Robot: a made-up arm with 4 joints.
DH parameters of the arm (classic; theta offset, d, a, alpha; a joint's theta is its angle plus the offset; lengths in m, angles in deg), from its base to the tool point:
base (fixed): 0 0.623 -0.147 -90
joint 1: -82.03 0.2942 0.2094 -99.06
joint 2: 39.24 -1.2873 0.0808 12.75
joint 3: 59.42 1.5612 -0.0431 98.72
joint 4: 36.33 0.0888 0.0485 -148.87
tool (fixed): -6.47 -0.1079 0 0
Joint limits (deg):
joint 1: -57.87..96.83
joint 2: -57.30..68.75
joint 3: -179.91..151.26
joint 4: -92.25..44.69
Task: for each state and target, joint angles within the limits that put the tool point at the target. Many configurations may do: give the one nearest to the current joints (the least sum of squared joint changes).
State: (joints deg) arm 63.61 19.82 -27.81 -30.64
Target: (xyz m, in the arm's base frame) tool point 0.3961 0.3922 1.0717
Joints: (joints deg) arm 30.83 15.22 -24.91 -35.82
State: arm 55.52 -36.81 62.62 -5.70
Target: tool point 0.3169 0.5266 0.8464
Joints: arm 29.04 -38.61 43.76 -9.12
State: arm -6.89 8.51 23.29 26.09
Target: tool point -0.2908 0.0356 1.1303
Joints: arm -44.68 46.45 45.22 13.58
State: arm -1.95 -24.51 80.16 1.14
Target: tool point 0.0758 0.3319 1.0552
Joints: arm -9.80 -8.86 89.21 -1.56
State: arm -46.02 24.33 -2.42 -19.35
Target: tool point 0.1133 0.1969 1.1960
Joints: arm 1.32 21.68 29.21 -16.54
